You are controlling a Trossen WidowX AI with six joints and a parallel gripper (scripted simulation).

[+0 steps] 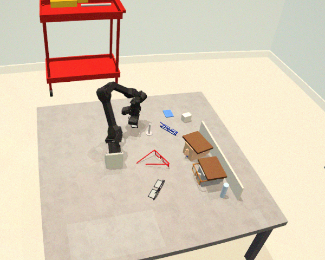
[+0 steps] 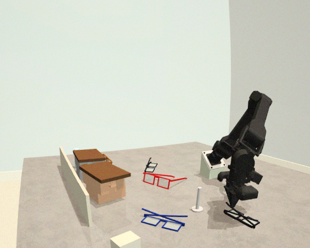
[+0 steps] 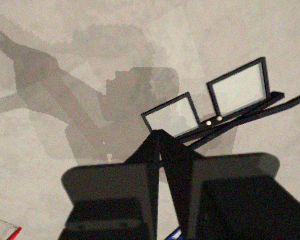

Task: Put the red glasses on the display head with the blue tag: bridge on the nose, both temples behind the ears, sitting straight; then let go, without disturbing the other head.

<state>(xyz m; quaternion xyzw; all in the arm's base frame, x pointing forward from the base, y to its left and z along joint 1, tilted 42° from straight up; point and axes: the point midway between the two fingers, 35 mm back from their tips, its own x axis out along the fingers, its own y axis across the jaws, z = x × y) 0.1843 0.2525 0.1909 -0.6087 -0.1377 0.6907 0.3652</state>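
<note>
Now: the white post 9 cm ahead of my gripper tip and 8 cm to the right of it. Round my gripper tip: blue card: 28 cm ahead, 11 cm to the left, 2 cm below; skin-coloured display head: 31 cm ahead, 32 cm to the right, 4 cm above; cream cube: 38 cm ahead, 2 cm to the left.
</note>
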